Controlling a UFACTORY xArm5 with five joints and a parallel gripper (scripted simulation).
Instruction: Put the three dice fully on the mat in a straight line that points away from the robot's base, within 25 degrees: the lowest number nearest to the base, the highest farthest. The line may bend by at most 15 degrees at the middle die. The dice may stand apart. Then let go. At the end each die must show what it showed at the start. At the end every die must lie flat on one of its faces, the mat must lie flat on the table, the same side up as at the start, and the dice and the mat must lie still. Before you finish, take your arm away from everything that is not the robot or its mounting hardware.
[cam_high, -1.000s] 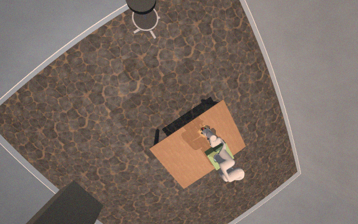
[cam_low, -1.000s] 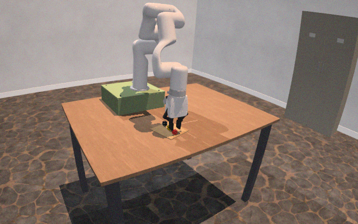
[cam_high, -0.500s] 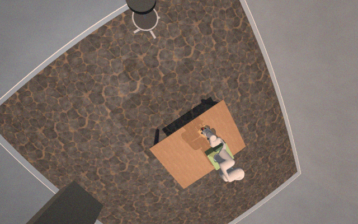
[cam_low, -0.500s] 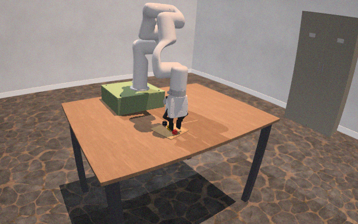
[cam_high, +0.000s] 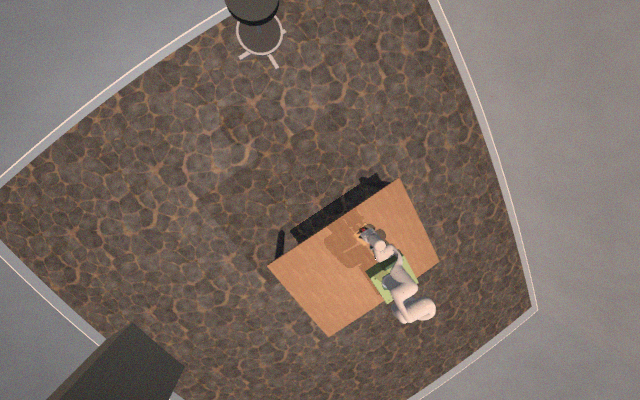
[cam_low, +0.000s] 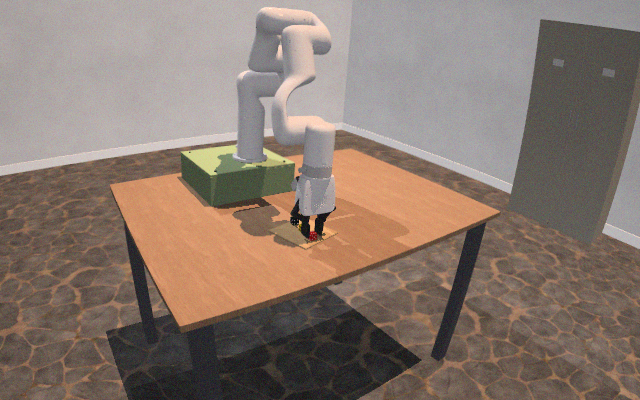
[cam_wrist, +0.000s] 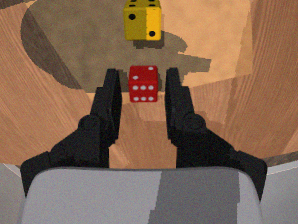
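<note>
Now: hand 2 cm above the red die. Also, from my hand: black die 10 cm behind, 2 cm below, 1 cm to the left; yellow die 5 cm behind, 2 cm below, 1 cm to the left; tan mat 5 cm behind, 3 cm below, 1 cm to the left.
</note>
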